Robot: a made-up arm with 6 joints.
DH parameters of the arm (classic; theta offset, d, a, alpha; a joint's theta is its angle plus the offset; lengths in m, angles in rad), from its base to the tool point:
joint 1: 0 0.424 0 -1.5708
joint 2: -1.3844 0 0.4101 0
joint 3: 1.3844 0 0.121 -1.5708
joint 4: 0 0.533 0 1.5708
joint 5: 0 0 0.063 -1.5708
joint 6: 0 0.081 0 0
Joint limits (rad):
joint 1: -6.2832..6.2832
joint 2: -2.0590..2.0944
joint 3: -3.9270..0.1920
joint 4: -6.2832..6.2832
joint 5: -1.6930..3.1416
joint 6: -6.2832..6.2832
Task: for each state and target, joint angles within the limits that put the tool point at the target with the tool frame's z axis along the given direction. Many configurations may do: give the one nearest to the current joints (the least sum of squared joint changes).
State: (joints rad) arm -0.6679 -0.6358 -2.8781 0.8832 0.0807 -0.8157
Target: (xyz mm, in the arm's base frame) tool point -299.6 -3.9 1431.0 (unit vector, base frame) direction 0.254 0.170 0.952
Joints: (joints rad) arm -0.0688 -0.6064 -2.5071 0.7164 0.2889 -0.8157
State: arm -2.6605 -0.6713 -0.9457 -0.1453 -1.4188 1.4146
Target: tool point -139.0 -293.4 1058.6 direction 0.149 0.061 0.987
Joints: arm -2.0390 -0.4890 -1.1765 -0.1057 -1.5986 1.4146
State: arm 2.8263 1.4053 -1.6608 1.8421 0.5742 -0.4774
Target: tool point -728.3 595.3 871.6 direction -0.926 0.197 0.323
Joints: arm 2.4740 0.7467 -2.4623 2.0109 0.4808 -0.4774
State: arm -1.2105 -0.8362 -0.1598 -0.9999 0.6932 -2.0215
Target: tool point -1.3 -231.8 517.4 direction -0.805 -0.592 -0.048
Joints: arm -1.3749 -1.6419 0.1899 -1.5737 1.1301 -2.0215
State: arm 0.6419 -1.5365 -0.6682 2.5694 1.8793 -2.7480
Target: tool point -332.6 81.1 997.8 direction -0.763 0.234 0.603
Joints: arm -0.2289 -1.9152 -0.8393 3.0849 1.3101 -2.7480
